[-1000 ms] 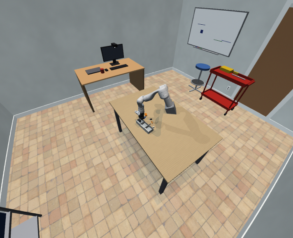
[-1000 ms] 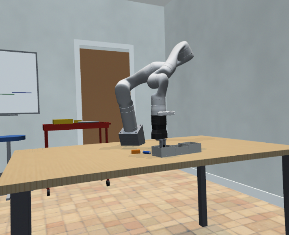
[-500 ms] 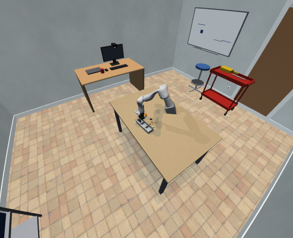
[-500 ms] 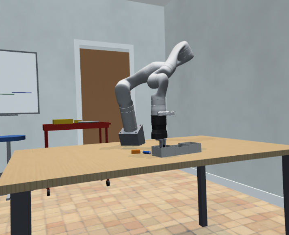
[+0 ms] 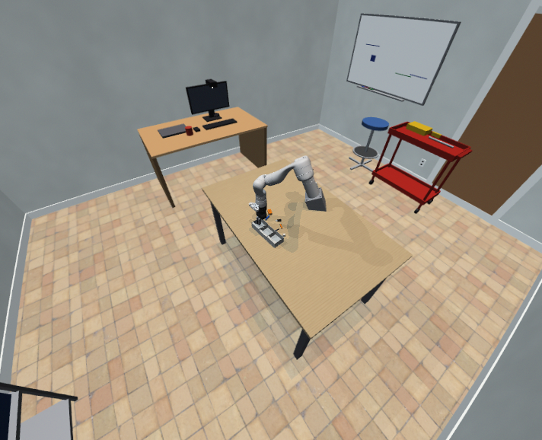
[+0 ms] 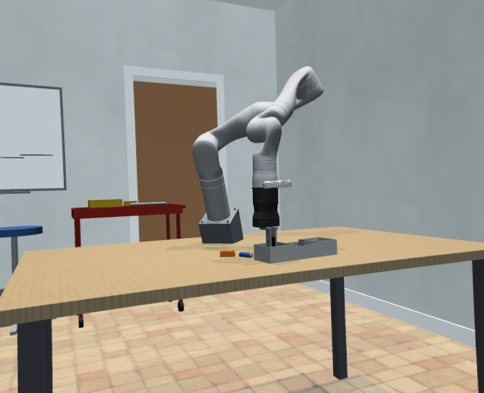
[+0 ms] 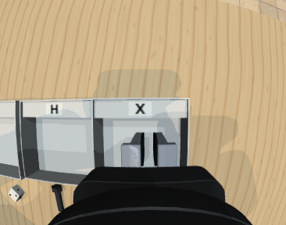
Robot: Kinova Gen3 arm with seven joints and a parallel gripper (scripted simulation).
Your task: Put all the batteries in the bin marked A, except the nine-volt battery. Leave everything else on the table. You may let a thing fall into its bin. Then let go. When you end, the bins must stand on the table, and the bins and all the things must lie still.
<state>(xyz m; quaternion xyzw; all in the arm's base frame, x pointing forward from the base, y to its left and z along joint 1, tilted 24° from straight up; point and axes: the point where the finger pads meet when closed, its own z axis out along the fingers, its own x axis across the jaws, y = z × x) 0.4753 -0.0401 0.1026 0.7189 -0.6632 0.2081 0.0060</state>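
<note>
Right now my hand is 90 mm to the right of the bin row and 30 mm above it. The rest, counted from my hand: black USB stick (150 mm behind, 40 mm to the left, 50 mm below); then black bolt (80 mm behind, 110 mm to the left, 40 mm below); then blue cylindrical battery (100 mm behind, 30 mm to the right, 40 mm below).
</note>
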